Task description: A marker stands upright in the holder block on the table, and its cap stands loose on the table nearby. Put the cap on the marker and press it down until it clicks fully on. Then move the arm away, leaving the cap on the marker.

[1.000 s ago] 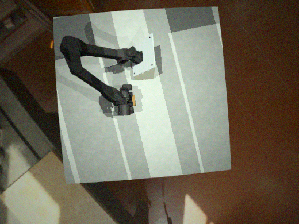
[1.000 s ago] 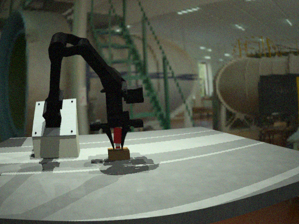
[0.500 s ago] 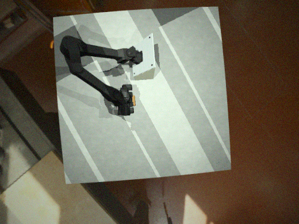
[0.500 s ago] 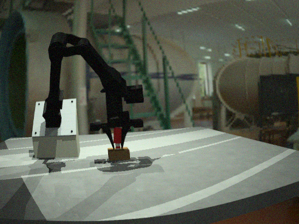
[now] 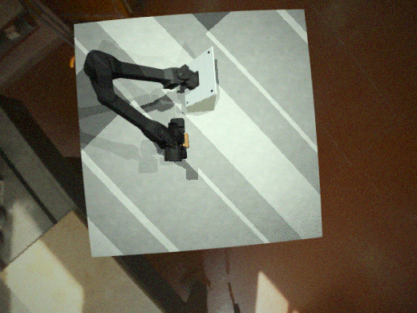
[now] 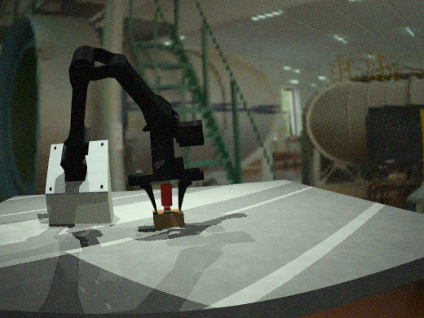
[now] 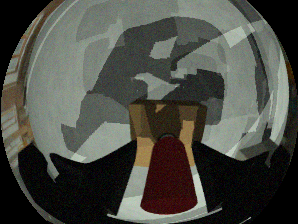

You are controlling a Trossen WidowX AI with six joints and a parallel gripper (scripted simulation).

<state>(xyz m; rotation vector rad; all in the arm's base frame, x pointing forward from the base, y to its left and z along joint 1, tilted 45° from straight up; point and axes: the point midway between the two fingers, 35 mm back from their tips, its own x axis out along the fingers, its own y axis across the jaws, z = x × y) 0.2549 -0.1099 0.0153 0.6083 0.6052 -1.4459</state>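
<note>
Now: the red cap 4 cm above my gripper tip. From my gripper tip the other things lie so: brown holder block 2 cm below.
</note>
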